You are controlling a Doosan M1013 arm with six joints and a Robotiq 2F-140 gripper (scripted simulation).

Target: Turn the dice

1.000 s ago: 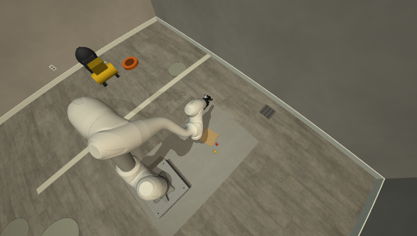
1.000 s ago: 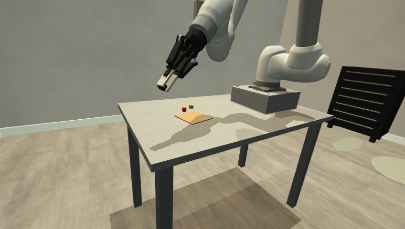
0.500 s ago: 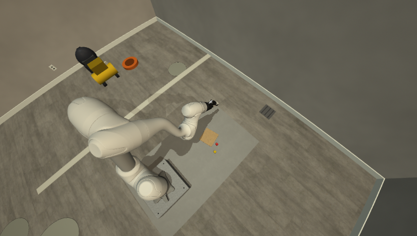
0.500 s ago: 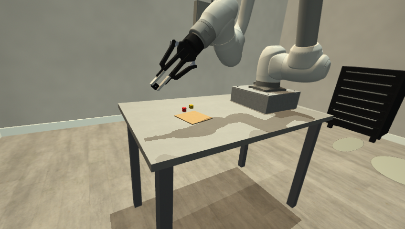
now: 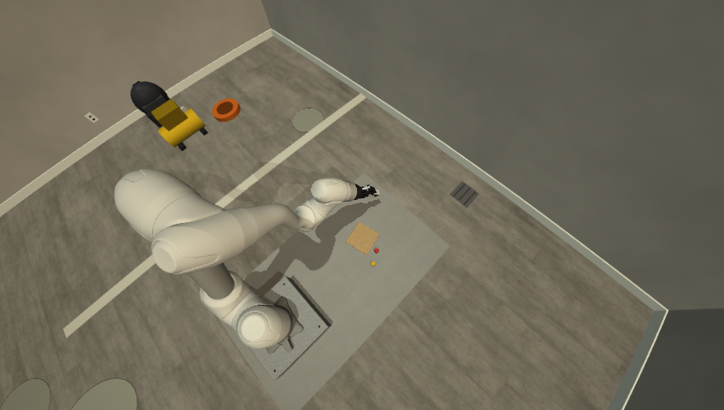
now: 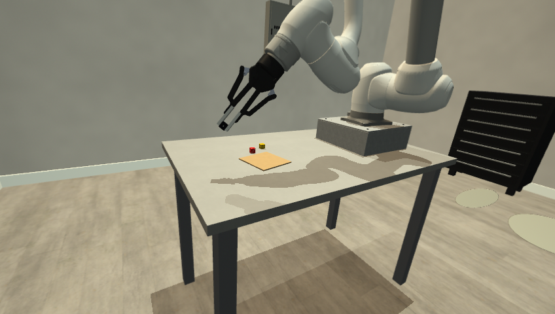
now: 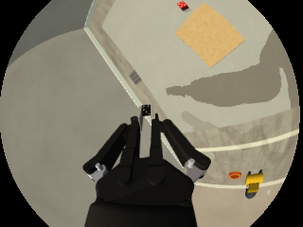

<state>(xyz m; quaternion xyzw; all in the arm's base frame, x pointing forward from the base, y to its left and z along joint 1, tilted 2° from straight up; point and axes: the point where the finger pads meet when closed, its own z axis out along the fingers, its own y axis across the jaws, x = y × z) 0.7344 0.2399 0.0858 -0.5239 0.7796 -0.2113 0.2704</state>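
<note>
The small white die is 20 mm below my hand and 20 mm ahead of it. Round my hand: tan mat 180 mm below, 160 mm behind, 110 mm to the right; then yellow die 260 mm to the right, 200 mm behind, 170 mm below; then red die 220 mm to the right, 170 mm below, 140 mm behind.
</note>
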